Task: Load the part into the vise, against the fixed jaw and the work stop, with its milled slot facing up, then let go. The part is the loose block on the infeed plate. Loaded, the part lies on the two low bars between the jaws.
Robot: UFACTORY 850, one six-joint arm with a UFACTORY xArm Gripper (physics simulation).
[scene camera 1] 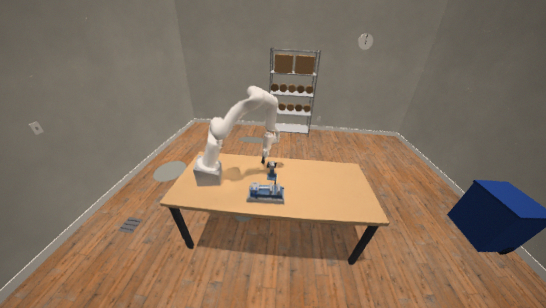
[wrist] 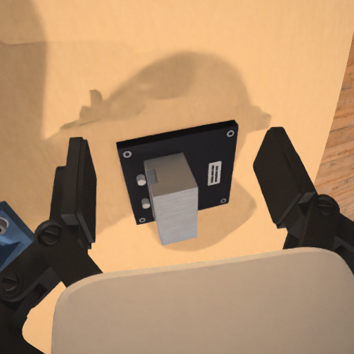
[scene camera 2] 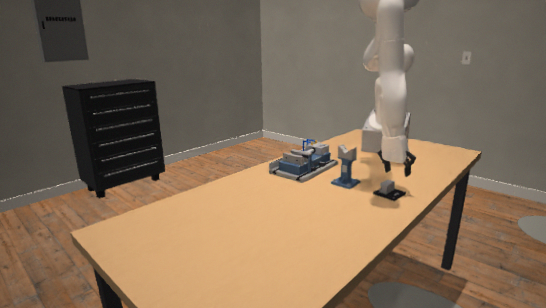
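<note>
The part, a grey metal block (scene camera 2: pixel 387 187) (wrist: pixel 175 210), stands on the black infeed plate (scene camera 2: pixel 398 194) (wrist: pixel 215 145), beside two small pins. In the wrist view a small notch shows at the left edge of its top, facing the pins; the rest of that side is hidden. My gripper (scene camera 1: pixel 263 161) (scene camera 2: pixel 398 172) (wrist: pixel 178 150) is open and empty, above the plate, with its fingers apart on either side of the block in the wrist view. The vise (scene camera 1: pixel 266 193) (scene camera 2: pixel 287 167), blue and grey, stands on the table; its bars and work stop are too small to tell.
A blue stand with a grey V-shaped top (scene camera 1: pixel 272 172) (scene camera 2: pixel 346 170) stands between the vise and the plate; part of its blue base (wrist: pixel 15 230) shows at the wrist view's left edge. The table edge lies beyond the plate, on the right in the wrist view.
</note>
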